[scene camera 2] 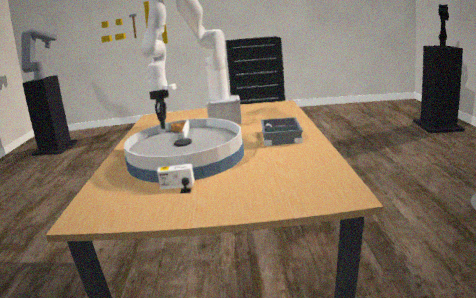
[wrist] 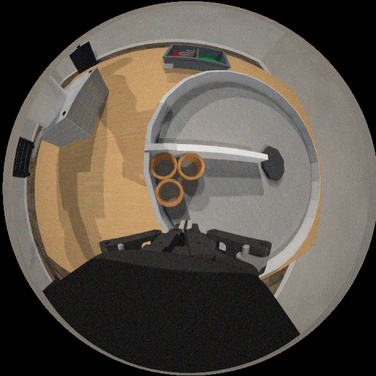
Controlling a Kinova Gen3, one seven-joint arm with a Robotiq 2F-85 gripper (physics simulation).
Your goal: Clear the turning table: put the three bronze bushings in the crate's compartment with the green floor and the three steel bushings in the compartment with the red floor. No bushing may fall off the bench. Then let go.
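Note:
Three bronze bushings stand upright in the turning table, grouped against its rim and beside the white divider bar: one bushing in the corner, one bushing along the bar, one bushing along the rim. In the scene view they show as an orange patch. My gripper is shut and empty, pointing down near the rim, beside the group and apart from it. The crate has grey steel rings in its red-floored compartment; their number is unclear. Its green floor shows bare where visible.
A dark hub disc sits at the divider's inner end. A white box stands in front of the turning table, with a small black stand by it. The grey arm base block stands at the bench's back.

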